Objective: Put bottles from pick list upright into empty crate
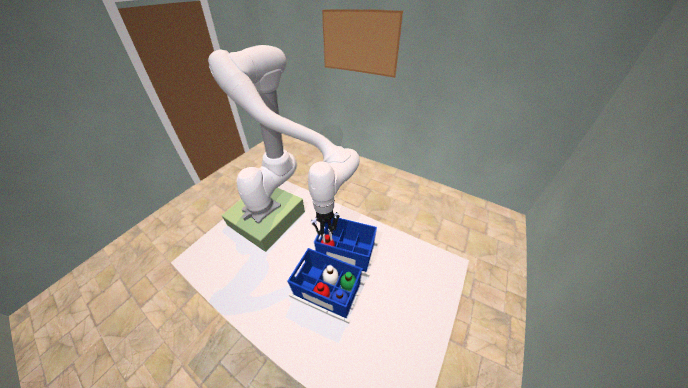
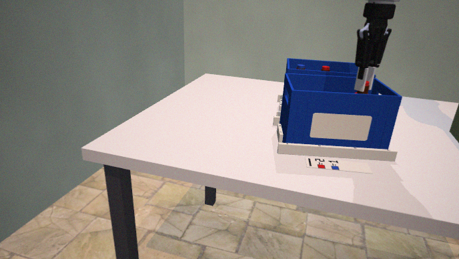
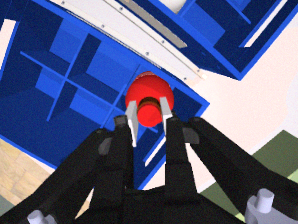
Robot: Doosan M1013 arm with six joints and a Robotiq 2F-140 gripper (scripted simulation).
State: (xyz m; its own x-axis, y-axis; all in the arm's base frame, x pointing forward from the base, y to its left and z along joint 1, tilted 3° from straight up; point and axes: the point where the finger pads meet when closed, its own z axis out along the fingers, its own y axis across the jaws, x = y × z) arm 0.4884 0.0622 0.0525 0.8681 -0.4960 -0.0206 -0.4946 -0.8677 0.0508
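Now: the red bottle 14 cm ahead of my hand, 20 cm to the right of it and 10 cm below it. Also, from my hand: white bottle 12 cm ahead, 11 cm to the right, 10 cm below; pick list 2 cm ahead, 21 cm to the left, 18 cm below; green-label bottle 20 cm ahead, 9 cm to the right, 10 cm below.
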